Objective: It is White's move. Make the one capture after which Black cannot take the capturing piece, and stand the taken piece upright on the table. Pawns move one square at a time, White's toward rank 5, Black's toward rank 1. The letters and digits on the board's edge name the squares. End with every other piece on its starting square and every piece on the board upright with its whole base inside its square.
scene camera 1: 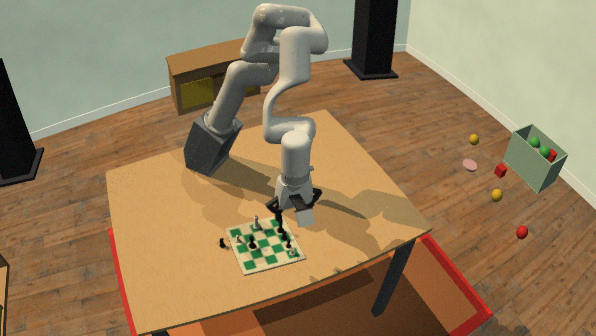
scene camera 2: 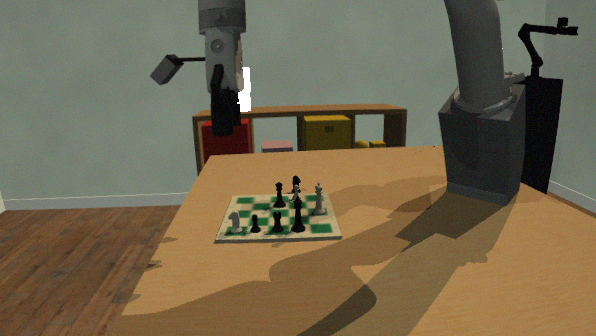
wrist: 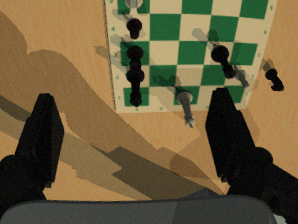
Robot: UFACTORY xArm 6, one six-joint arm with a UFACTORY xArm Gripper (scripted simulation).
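My gripper is visible in scene camera 1 [293, 217], and a green-and-cream chessboard is visible in scene camera 1 too. My gripper and the green-and-cream chessboard both show in scene camera 2. On the green-and-cream chessboard, [scene camera 2: 318, 227] and [scene camera 1: 275, 223] are the same spot. My gripper shows in the wrist view; the green-and-cream chessboard shows in the wrist view [177, 49]. On my gripper, [wrist: 249, 170] and [scene camera 2: 225, 96] are the same spot.
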